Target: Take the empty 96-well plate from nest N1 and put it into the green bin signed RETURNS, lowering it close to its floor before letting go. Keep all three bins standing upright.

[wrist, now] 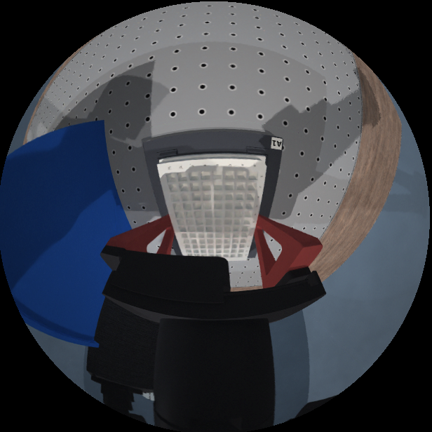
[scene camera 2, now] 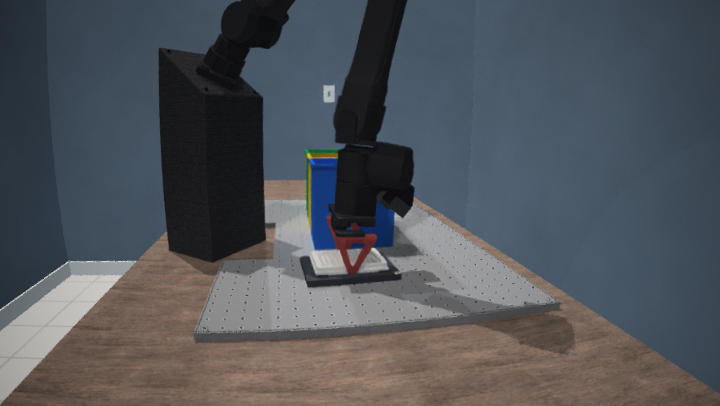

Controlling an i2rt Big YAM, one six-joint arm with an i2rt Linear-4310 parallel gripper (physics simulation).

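Seen in the pictures: gripper, between the fingertips: (scene camera 2: 347, 264); arm's base, origin of its link: (scene camera 2: 218, 73).
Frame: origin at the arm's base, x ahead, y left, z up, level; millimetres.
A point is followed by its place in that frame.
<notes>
The white 96-well plate (scene camera 2: 322, 263) {x 163, y -280, z -347 mm} (wrist: 212, 200) lies flat in the black nest (scene camera 2: 320, 281) {x 148, y -320, z -362 mm} (wrist: 212, 140). A label reading A1 is on a corner of the nest; no N1 sign is legible. My gripper (scene camera 2: 347, 259) {x 213, y -267, z -359 mm} (wrist: 213, 217) points down over the plate, its red fingers against the two long sides, shut on the plate at nest height. In the scene view the far finger is partly hidden. The green bin (scene camera 2: 318, 151) {x 291, y 236, z -198 mm} stands upright behind the other bins. Its rim and a strip of its side show; its floor and the RETURNS sign are hidden.
The yellow bin (scene camera 2: 321, 156) {x 266, y 106, z -200 mm} and the blue bin (scene camera 2: 324, 201) {x 206, y -138, z -269 mm} (wrist: 55, 215) stand upright in line with the green one, the blue one close behind the nest. They stand on the perforated grey board (scene camera 2: 287, 305) {x 83, y -372, z -372 mm} (wrist: 187, 102). The arm's tall black pedestal (scene camera 2: 206, 151) {x -25, y -123, z -162 mm} stands at the left.
</notes>
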